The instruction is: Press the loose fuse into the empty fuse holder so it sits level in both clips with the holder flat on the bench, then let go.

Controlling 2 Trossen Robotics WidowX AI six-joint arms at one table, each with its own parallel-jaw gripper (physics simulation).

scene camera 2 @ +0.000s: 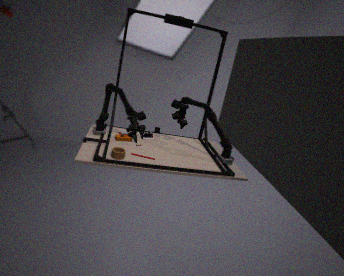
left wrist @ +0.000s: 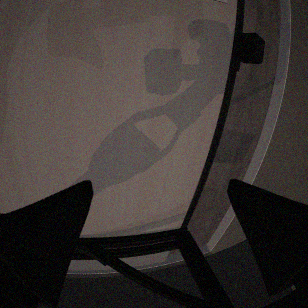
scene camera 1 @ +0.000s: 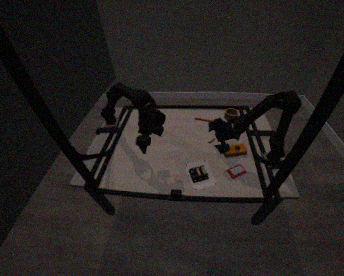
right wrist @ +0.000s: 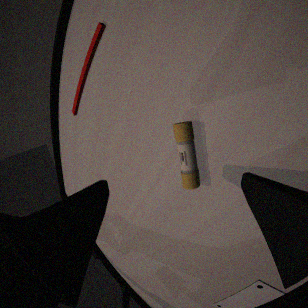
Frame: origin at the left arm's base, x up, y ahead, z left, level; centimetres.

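Seen in the pictures: left gripper, fingertip midpoint: (scene camera 2: 179, 126) (left wrist: 161, 187) (scene camera 1: 145, 148); right gripper, fingertip midpoint: (scene camera 2: 139, 140) (scene camera 1: 212, 138) (right wrist: 177, 184); left arm's base, link origin: (scene camera 2: 225, 156) (scene camera 1: 111, 122); right arm's base, link origin: (scene camera 2: 99, 129) (scene camera 1: 273, 158).
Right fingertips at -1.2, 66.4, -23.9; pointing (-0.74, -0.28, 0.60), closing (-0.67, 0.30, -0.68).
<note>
Pixels of each thing's top centre, then the offset from my right fingertips to it, as dx, dy, dz.
- loose fuse, top centre: (right wrist: 182, 157) -2.2, +0.2, +1.3
- orange box, top centre: (scene camera 1: 235, 148) (scene camera 2: 123, 135) -0.2, +11.4, -9.1
- red-rimmed flat item, top centre: (scene camera 1: 237, 170) -2.2, +8.8, -22.6
- red stick, top centre: (right wrist: 81, 75) (scene camera 1: 206, 120) (scene camera 2: 142, 156) -3.0, +1.2, +21.5
- round brown container, top centre: (scene camera 2: 118, 149) (scene camera 1: 231, 111) +1.4, +19.4, +23.3
The loose fuse (right wrist: 187, 155), pale with brass-coloured end caps, lies flat on the bench between and ahead of my right fingers in the right wrist view. My right gripper (scene camera 1: 220, 148) (scene camera 2: 135, 136) (right wrist: 177, 184) is open, low over the bench near the fuse, and holds nothing. The black fuse holder (scene camera 1: 199, 173) (scene camera 2: 147, 134) sits on a white plate (scene camera 1: 207, 184) (right wrist: 252, 295) toward the front; detail in its clips is too dark and small to tell. My left gripper (scene camera 1: 143, 149) (scene camera 2: 181, 123) (left wrist: 161, 187) is open and empty, high above the bench.
An orange box (scene camera 1: 236, 150) (scene camera 2: 123, 137) stands beside the right gripper. A red-rimmed flat item (scene camera 1: 236, 171) lies right of the holder. A red stick (scene camera 1: 201, 119) (scene camera 2: 143, 156) (right wrist: 88, 68) and a round brown container (scene camera 1: 231, 114) (scene camera 2: 118, 153) are at the back.
</note>
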